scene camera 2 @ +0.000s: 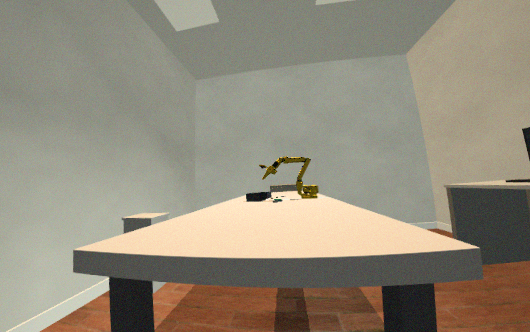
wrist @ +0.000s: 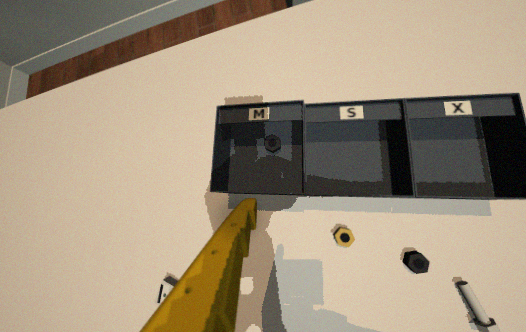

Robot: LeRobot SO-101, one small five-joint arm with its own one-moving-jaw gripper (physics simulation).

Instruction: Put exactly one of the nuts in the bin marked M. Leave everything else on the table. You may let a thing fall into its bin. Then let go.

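Frame: origin at the arm's base, x right, y ahead, z up, level; millimetres.
Seen in the pictures: hand, its tool point: (scene camera 2: pixel 263 179) (wrist: pixel 256 209); arm's base, origin of its link: (scene camera 2: pixel 306 198).
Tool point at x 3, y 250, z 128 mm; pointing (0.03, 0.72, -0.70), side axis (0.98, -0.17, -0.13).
Observation:
Offsets run from my tool point to a thing's middle. "*": to the spot under its first point.
A dark hexagonal nut @(dy +62, dx +2, dz -116 mm) (wrist: pixel 272 143) lies inside the bin marked M (wrist: pixel 303 150), the left one of three joined dark bins @(* dy +31, dx -56, dz -99 mm) (scene camera 2: pixel 257 196). A yellow nut @(dy -42, dx +53, dz -124 mm) (wrist: pixel 344 237) and another dark nut @(dy -72, dx +109, dz -124 mm) (wrist: pixel 417 262) lie on the table in front of the bins. My gripper (scene camera 2: pixel 262 172) is fully open and empty. In the wrist view one notched yellow jaw shows, its tip just in front of the M bin's near wall; the moving jaw has swung out of the picture. In the scene view the gripper is raised above the bins.
The bins marked S @(* dy +68, dx +79, dz -93 mm) (wrist: pixel 351 112) and X @(* dy +51, dx +162, dz -93 mm) (wrist: pixel 458 107) stand to the right of M, and no object shows in them. A pale bolt-like piece @(dy -111, dx +144, dz -122 mm) (wrist: pixel 474 303) lies at the lower right. A small white-and-dark block @(dy -75, dx -142, dz -122 mm) (wrist: pixel 166 290) lies left of the jaw. The table edge runs beyond the bins.

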